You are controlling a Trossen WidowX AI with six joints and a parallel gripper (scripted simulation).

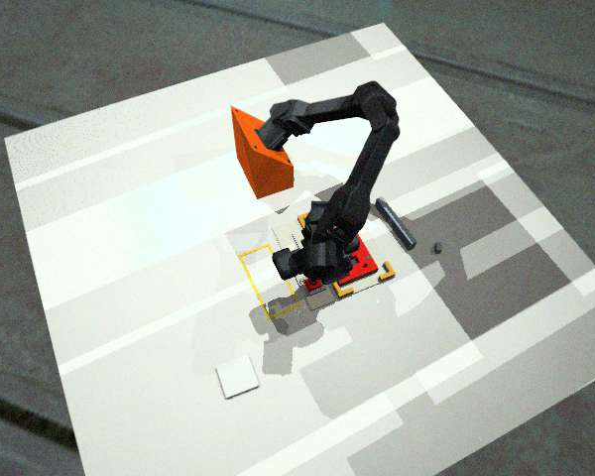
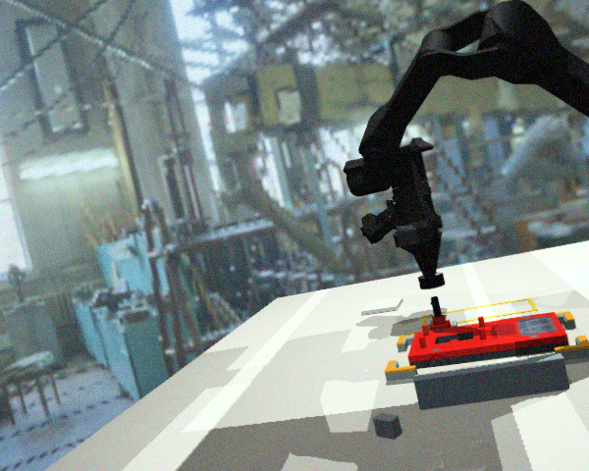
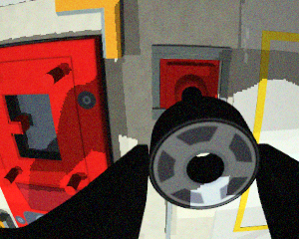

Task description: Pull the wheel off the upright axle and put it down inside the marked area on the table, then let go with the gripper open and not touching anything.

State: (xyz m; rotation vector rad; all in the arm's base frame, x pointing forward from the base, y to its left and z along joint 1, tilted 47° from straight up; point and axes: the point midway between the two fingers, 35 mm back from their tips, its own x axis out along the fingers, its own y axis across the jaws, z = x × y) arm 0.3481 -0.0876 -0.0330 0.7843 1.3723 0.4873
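Now: gripper tip 50 mm above the upright axle. Round my gripper tip: wheel (right at my gripper tip); then pale square tile (270 mm to the right, 100 mm ahead, 80 mm below); then grey bar (280 mm to the left, 70 mm below, 30 mm behind).
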